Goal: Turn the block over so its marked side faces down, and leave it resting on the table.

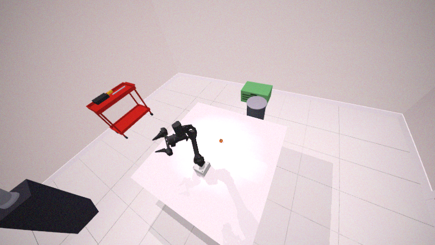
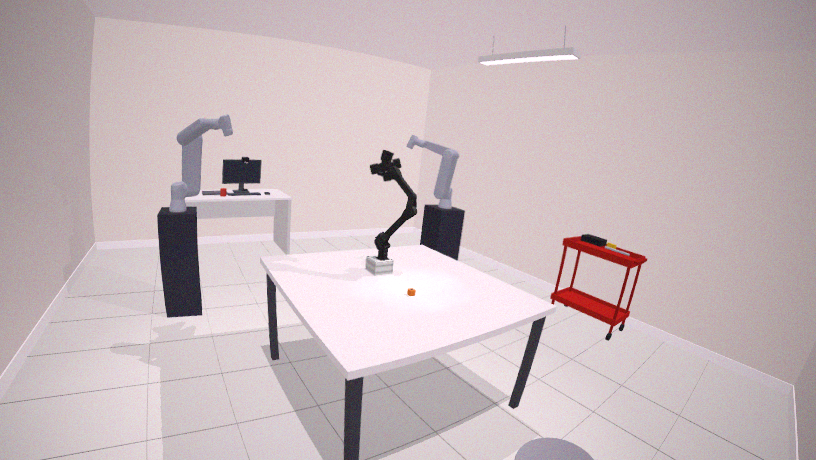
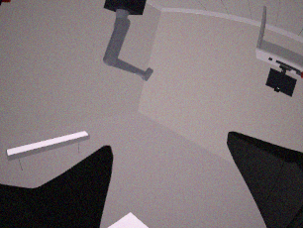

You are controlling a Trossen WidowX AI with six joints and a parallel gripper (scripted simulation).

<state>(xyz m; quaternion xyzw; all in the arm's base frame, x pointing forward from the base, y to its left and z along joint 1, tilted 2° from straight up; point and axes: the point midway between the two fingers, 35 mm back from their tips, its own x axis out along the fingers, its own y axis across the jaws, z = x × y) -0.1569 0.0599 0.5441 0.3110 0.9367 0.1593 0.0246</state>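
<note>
Now: gripper tip 550 mm short of the orange block, 80 mm to the left of it and 610 mm above it.
</note>
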